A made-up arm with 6 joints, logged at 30 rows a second.
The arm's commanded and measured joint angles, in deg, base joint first. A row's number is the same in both.
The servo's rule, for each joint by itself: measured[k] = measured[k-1] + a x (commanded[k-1-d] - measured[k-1]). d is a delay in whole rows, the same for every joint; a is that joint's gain. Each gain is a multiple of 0.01, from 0.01 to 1. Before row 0 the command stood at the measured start. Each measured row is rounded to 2 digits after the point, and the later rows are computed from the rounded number. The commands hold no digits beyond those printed.
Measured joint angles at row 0:
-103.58 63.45 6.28 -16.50 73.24 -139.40
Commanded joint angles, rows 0 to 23:
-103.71 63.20 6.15 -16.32 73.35 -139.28
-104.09 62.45 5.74 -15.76 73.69 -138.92
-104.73 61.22 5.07 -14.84 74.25 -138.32
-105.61 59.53 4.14 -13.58 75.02 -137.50
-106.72 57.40 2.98 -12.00 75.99 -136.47
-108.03 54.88 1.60 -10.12 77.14 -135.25
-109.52 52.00 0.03 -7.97 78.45 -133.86
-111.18 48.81 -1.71 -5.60 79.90 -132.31
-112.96 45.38 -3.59 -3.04 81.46 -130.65
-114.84 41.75 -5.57 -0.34 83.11 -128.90
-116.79 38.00 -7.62 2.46 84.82 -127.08
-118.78 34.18 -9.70 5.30 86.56 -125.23
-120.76 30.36 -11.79 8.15 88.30 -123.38
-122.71 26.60 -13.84 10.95 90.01 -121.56
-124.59 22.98 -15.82 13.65 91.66 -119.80
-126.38 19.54 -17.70 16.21 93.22 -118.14
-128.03 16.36 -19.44 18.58 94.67 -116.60
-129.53 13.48 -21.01 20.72 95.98 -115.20
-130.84 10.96 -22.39 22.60 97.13 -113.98
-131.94 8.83 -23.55 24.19 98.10 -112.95
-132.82 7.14 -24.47 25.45 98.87 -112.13
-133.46 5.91 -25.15 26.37 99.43 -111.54
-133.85 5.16 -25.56 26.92 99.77 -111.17
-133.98 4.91 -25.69 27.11 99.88 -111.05
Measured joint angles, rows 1 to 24:
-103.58 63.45 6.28 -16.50 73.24 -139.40
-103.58 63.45 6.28 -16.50 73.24 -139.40
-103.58 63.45 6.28 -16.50 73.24 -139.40
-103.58 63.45 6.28 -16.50 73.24 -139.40
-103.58 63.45 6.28 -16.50 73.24 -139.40
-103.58 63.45 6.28 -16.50 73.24 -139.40
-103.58 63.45 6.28 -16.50 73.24 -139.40
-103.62 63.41 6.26 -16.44 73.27 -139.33
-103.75 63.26 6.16 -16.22 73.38 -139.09
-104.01 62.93 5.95 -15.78 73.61 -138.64
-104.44 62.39 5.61 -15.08 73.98 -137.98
-105.06 61.59 5.11 -14.09 74.50 -137.10
-105.86 60.52 4.44 -12.82 75.19 -136.03
-106.85 59.16 3.60 -11.27 76.04 -134.77
-108.02 57.50 2.59 -9.46 77.04 -133.34
-109.35 55.56 1.42 -7.41 78.19 -131.78
-110.83 53.35 0.09 -5.15 79.47 -130.11
-112.44 50.89 -1.37 -2.71 80.86 -128.35
-114.15 48.22 -2.95 -0.15 82.34 -126.54
-115.93 45.36 -4.63 2.51 83.89 -124.71
-117.76 42.36 -6.38 5.21 85.48 -122.88
-119.60 39.26 -8.17 7.91 87.09 -121.09
-121.43 36.10 -9.98 10.57 88.68 -119.38
-123.21 32.94 -11.78 13.13 90.24 -117.77
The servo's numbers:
d 7
a 0.27 0.16 0.19 0.32 0.26 0.58

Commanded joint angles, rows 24 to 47:
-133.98 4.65 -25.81 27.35 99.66 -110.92
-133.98 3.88 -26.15 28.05 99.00 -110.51
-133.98 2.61 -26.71 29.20 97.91 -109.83
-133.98 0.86 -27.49 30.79 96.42 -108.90
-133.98 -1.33 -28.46 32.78 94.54 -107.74
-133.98 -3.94 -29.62 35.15 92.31 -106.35
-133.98 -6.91 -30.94 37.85 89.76 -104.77
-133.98 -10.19 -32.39 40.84 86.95 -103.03
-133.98 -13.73 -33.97 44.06 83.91 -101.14
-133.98 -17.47 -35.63 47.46 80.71 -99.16
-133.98 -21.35 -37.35 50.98 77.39 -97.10
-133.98 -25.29 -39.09 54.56 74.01 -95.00
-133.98 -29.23 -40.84 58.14 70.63 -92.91
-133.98 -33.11 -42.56 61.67 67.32 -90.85
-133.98 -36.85 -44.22 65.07 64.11 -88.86
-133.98 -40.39 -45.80 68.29 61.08 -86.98
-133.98 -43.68 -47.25 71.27 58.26 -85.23
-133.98 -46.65 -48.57 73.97 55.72 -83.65
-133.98 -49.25 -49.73 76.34 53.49 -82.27
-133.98 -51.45 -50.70 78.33 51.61 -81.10
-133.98 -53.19 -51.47 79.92 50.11 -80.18
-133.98 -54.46 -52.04 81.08 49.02 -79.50
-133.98 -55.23 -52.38 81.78 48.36 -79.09
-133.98 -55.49 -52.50 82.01 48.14 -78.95
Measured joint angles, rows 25 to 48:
-124.92 29.83 -13.53 15.56 91.73 -116.28
-126.52 26.81 -15.21 17.81 93.13 -114.95
-127.98 23.93 -16.79 19.85 94.42 -113.79
-129.29 21.24 -18.25 21.64 95.58 -112.83
-130.42 18.79 -19.56 23.15 96.58 -112.08
-131.35 16.61 -20.70 24.36 97.41 -111.55
-132.06 14.74 -21.65 25.24 98.05 -111.26
-132.58 13.13 -22.44 25.92 98.47 -111.06
-132.96 11.65 -23.14 26.60 98.61 -110.74
-133.24 10.20 -23.82 27.43 98.43 -110.21
-133.44 8.71 -24.52 28.51 97.91 -109.45
-133.59 7.10 -25.27 29.88 97.03 -108.46
-133.70 5.33 -26.10 31.57 95.80 -107.24
-133.78 3.37 -27.02 33.58 94.23 -105.81
-133.83 1.20 -28.04 35.90 92.34 -104.20
-133.87 -1.19 -29.17 38.51 90.15 -102.43
-133.90 -3.79 -30.40 41.37 87.70 -100.53
-133.92 -6.60 -31.72 44.45 85.02 -98.54
-133.94 -9.59 -33.12 47.69 82.16 -96.49
-133.95 -12.73 -34.59 51.03 79.16 -94.41
-133.96 -15.99 -36.10 54.43 76.08 -92.35
-133.97 -19.33 -37.64 57.83 72.97 -90.33
-133.97 -22.70 -39.19 61.18 69.88 -88.39
-133.97 -26.06 -40.72 64.41 66.86 -86.56

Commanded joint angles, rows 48 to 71:
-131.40 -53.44 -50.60 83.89 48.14 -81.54
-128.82 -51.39 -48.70 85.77 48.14 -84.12
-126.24 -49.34 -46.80 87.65 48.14 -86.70
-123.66 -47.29 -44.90 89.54 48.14 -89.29
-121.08 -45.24 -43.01 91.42 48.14 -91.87
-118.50 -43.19 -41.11 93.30 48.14 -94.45
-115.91 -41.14 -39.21 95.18 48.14 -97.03
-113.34 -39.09 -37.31 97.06 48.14 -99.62
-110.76 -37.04 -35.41 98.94 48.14 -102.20
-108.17 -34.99 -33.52 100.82 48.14 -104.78
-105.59 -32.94 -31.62 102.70 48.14 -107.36
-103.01 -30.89 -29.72 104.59 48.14 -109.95
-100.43 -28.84 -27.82 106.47 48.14 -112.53
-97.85 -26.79 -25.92 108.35 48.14 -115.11
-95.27 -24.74 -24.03 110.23 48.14 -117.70
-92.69 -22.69 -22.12 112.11 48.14 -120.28
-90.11 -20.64 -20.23 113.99 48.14 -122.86
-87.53 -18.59 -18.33 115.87 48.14 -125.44
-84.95 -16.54 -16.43 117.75 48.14 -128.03
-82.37 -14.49 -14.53 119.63 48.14 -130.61
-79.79 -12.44 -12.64 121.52 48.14 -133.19
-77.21 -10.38 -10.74 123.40 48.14 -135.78
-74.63 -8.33 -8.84 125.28 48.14 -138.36
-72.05 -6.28 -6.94 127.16 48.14 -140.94
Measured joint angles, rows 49 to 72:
-133.97 -29.35 -42.21 67.47 63.96 -84.87
-133.97 -32.53 -43.64 70.31 61.24 -83.36
-133.97 -35.56 -44.98 72.88 58.74 -82.05
-133.97 -38.38 -46.21 75.13 56.50 -80.97
-133.97 -40.95 -47.32 77.03 54.56 -80.12
-133.97 -43.23 -48.28 78.55 52.95 -79.52
-133.97 -45.19 -49.08 79.66 51.70 -79.19
-133.28 -46.51 -49.37 81.01 50.77 -80.55
-132.08 -47.29 -49.24 82.53 50.09 -82.62
-130.50 -47.62 -48.78 84.17 49.58 -84.99
-128.65 -47.57 -48.04 85.89 49.21 -87.48
-126.61 -47.20 -47.08 87.66 48.93 -90.03
-124.42 -46.56 -45.95 89.46 48.72 -92.59
-122.12 -45.69 -44.67 91.29 48.57 -95.17
-119.75 -44.63 -43.27 93.14 48.46 -97.75
-117.32 -43.42 -41.78 95.00 48.38 -100.33
-114.85 -42.07 -40.21 96.86 48.32 -102.91
-112.35 -40.61 -38.58 98.73 48.27 -105.49
-109.83 -39.05 -36.90 100.61 48.24 -108.08
-107.29 -37.42 -35.17 102.49 48.21 -110.66
-104.74 -35.72 -33.41 104.37 48.19 -113.24
-102.18 -33.96 -31.63 106.25 48.18 -115.83
-99.62 -32.16 -29.82 108.13 48.17 -118.41
-97.05 -30.32 -28.00 110.01 48.16 -120.99

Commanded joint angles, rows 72 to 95:
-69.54 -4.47 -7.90 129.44 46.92 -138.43
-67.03 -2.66 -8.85 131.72 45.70 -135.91
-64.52 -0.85 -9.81 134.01 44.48 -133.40
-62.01 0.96 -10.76 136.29 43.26 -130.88
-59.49 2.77 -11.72 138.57 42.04 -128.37
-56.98 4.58 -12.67 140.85 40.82 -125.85
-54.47 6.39 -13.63 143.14 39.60 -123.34
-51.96 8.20 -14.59 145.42 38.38 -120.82
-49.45 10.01 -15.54 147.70 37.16 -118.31
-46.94 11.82 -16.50 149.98 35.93 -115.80
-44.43 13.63 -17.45 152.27 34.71 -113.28
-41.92 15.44 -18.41 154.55 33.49 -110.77
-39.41 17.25 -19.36 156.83 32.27 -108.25
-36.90 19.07 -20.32 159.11 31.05 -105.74
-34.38 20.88 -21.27 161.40 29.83 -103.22
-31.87 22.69 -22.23 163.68 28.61 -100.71
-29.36 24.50 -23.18 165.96 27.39 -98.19
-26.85 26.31 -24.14 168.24 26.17 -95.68
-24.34 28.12 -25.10 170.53 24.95 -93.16
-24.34 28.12 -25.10 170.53 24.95 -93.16
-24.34 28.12 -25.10 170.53 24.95 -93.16
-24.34 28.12 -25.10 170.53 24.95 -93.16
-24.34 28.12 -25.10 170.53 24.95 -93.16
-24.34 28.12 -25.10 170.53 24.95 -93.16
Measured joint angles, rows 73 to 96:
-94.48 -28.44 -26.16 111.89 48.15 -123.57
-91.91 -26.54 -24.31 113.77 48.15 -126.16
-89.33 -24.61 -22.45 115.65 48.15 -128.74
-86.75 -22.66 -20.59 117.53 48.15 -131.32
-84.17 -20.70 -18.72 119.41 48.15 -133.91
-81.59 -18.72 -16.84 121.29 48.15 -136.49
-79.01 -16.73 -14.96 123.17 48.15 -139.07
-76.45 -14.77 -13.62 125.18 47.83 -138.70
-73.91 -12.83 -12.71 127.27 47.28 -137.08
-71.37 -10.91 -12.16 129.43 46.55 -134.95
-68.84 -9.01 -11.89 131.63 45.69 -132.59
-66.32 -7.13 -11.86 133.85 44.74 -130.14
-63.80 -5.26 -12.01 136.09 43.72 -127.65
-61.28 -3.40 -12.32 138.35 42.65 -125.15
-58.76 -1.54 -12.75 140.61 41.54 -122.64
-56.25 0.31 -13.28 142.88 40.40 -120.13
-53.74 2.15 -13.89 145.15 39.24 -117.62
-51.23 3.99 -14.57 147.43 38.06 -115.10
-48.72 5.82 -15.30 149.71 36.87 -112.59
-46.21 7.65 -16.07 151.99 35.67 -110.07
-43.70 9.48 -16.88 154.27 34.47 -107.56
-41.18 11.30 -17.71 156.55 33.26 -105.04
-38.67 13.12 -18.57 158.83 32.05 -102.53
-36.16 14.94 -19.45 161.11 30.84 -100.01

